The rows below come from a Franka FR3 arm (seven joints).
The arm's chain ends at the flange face. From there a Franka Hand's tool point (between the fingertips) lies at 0.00 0.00 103.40 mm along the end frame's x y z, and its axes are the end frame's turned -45 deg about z.
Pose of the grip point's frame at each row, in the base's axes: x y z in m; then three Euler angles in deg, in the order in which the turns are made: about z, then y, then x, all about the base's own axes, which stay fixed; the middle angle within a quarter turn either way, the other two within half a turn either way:
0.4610 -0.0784 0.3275 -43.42 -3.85 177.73
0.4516 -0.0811 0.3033 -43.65 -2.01 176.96
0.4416 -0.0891 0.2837 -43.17 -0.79 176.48
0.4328 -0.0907 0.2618 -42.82 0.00 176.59
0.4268 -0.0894 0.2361 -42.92 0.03 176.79
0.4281 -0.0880 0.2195 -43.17 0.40 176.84
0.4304 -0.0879 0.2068 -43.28 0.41 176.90
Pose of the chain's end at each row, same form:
0.4679 -0.0743 0.4306 1.58 -3.85 177.73
0.4552 -0.0756 0.4065 1.35 -2.01 176.96
0.4430 -0.0828 0.3869 1.83 -0.79 176.48
0.4328 -0.0845 0.3650 2.18 0.00 176.59
0.4267 -0.0836 0.3393 2.08 0.03 176.79
0.4274 -0.0823 0.3227 1.83 0.40 176.84
0.4297 -0.0823 0.3100 1.72 0.41 176.90

